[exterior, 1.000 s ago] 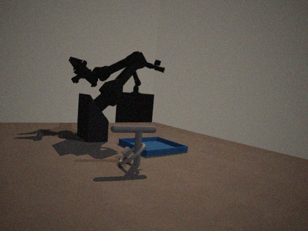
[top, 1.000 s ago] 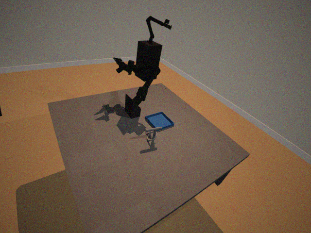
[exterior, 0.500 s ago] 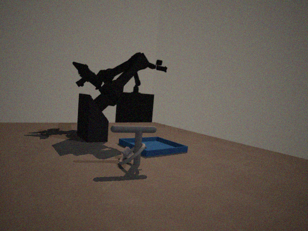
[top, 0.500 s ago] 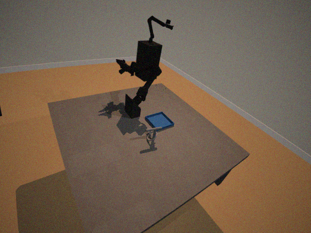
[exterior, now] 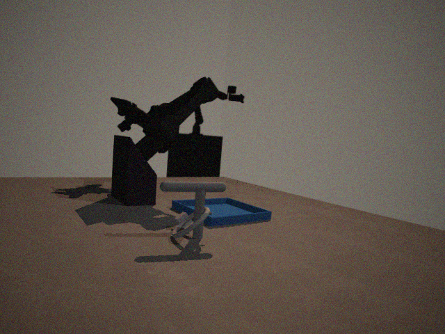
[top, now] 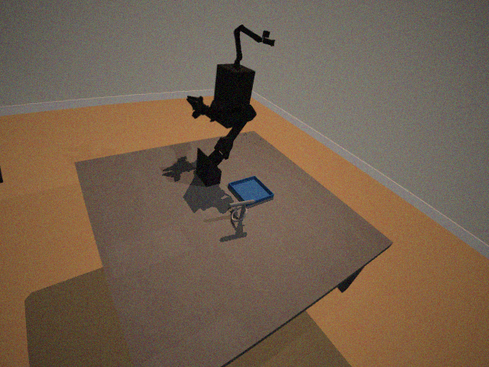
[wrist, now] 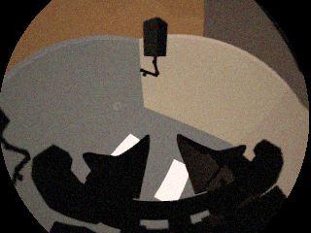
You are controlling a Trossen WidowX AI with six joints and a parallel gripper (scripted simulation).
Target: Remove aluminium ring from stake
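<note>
The aluminium ring is 760 mm ahead of my gripper tip, 160 mm to the right of it and 290 mm below it. The rest, counted from my gripper tip: blue tray (640 mm ahead, 40 mm to the left, 320 mm below).
</note>
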